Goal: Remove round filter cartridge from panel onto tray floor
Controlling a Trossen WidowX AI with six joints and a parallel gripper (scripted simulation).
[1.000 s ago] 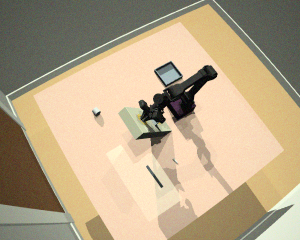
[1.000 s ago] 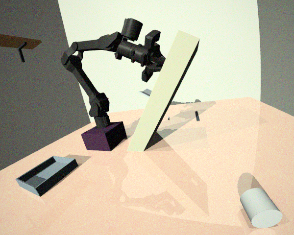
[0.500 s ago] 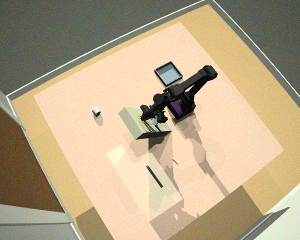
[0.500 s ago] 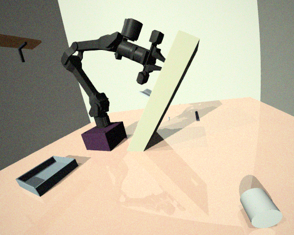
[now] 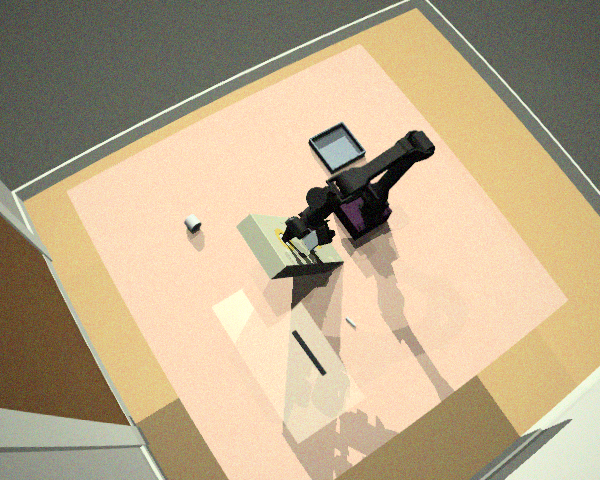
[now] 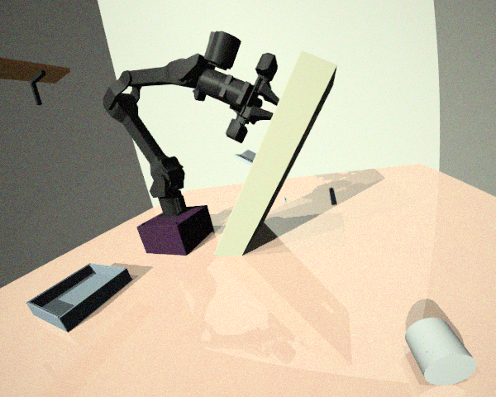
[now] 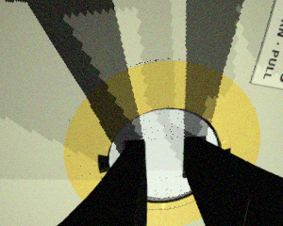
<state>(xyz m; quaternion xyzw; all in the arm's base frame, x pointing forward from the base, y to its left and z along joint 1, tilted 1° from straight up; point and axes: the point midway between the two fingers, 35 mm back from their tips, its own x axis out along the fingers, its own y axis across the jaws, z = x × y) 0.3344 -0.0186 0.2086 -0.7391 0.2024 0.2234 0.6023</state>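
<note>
The round filter cartridge lies 10 mm below my gripper tip and 10 mm ahead of it. Also, from my gripper tip: blue-grey tray (450 mm behind, 260 mm to the right, 260 mm below).
</note>
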